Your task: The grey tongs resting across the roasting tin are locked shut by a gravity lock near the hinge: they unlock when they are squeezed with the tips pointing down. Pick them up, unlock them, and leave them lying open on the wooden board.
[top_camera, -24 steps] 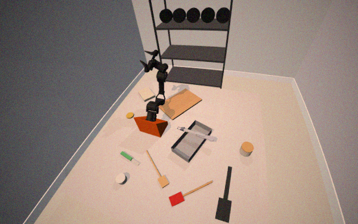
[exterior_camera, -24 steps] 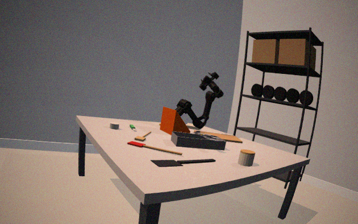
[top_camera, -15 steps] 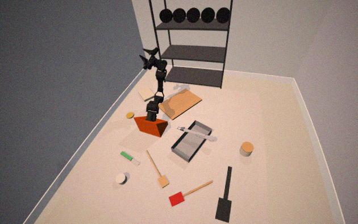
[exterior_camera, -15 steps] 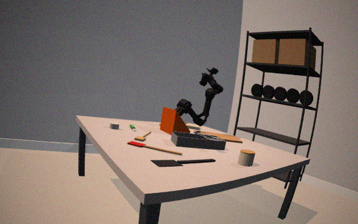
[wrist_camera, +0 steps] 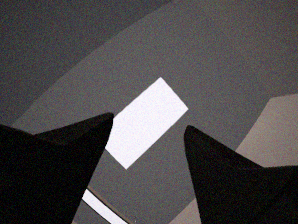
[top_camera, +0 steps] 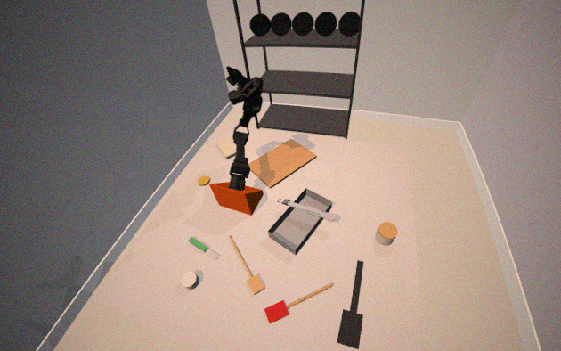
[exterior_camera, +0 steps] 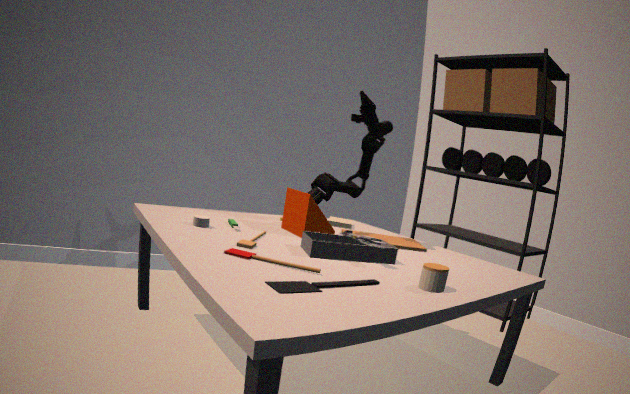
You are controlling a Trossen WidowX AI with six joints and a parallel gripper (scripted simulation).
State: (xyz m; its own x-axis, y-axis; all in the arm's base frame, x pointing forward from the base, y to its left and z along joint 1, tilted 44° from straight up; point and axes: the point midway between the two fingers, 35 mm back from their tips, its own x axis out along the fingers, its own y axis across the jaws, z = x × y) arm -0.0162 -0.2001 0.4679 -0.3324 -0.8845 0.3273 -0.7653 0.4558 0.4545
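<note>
The roasting tin is 290 mm ahead of my gripper tip, 210 mm to the right of it and 610 mm below it. From my gripper tip the other things lie so: red spatula: 340 mm ahead, 570 mm to the right, 630 mm below; wooden board: 100 mm ahead, 180 mm to the left, 630 mm below; white disc: 100 mm behind, 590 mm to the right, 620 mm below.
</note>
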